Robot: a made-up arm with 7 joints. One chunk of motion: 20 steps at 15 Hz.
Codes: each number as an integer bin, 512 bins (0 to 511) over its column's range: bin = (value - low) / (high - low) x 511, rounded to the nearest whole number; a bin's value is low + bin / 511 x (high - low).
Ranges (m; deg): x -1.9..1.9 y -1.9..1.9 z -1.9..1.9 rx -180..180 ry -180..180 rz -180..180
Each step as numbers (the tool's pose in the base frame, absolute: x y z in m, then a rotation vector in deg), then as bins.
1 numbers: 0.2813 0.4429 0.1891 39.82 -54.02 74.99
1 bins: 293 315 281 312 179 362
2 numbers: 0.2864 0.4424 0.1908 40.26 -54.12 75.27
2 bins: 294 315 281 313 179 362
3 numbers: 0.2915 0.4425 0.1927 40.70 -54.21 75.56
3 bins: 295 315 281 313 179 363
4 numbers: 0.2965 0.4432 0.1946 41.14 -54.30 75.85
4 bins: 295 315 282 314 178 363
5 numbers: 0.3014 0.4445 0.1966 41.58 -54.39 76.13
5 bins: 296 315 282 315 178 364
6 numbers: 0.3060 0.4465 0.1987 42.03 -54.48 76.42
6 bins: 297 316 282 315 178 364
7 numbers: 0.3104 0.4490 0.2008 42.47 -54.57 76.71
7 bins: 297 316 283 316 178 364
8 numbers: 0.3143 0.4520 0.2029 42.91 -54.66 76.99
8 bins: 298 316 283 316 178 365
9 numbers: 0.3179 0.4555 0.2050 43.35 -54.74 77.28
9 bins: 298 317 283 317 178 365
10 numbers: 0.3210 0.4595 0.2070 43.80 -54.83 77.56
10 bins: 299 317 283 318 178 366
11 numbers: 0.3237 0.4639 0.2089 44.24 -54.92 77.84
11 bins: 299 318 284 318 178 366
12 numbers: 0.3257 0.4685 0.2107 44.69 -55.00 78.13
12 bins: 299 319 284 319 177 366
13 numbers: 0.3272 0.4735 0.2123 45.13 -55.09 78.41
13 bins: 299 319 284 320 177 367
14 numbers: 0.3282 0.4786 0.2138 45.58 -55.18 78.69
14 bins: 300 320 284 320 177 367
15 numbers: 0.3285 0.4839 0.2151 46.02 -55.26 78.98
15 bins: 300 321 284 321 177 368
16 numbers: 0.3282 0.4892 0.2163 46.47 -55.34 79.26
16 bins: 300 321 285 321 177 368
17 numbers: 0.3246 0.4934 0.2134 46.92 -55.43 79.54
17 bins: 299 322 284 322 177 368
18 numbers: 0.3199 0.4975 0.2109 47.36 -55.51 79.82
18 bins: 299 322 284 323 177 369
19 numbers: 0.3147 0.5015 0.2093 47.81 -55.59 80.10
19 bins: 298 323 284 323 177 369
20 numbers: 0.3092 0.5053 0.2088 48.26 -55.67 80.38
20 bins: 297 323 284 324 176 370
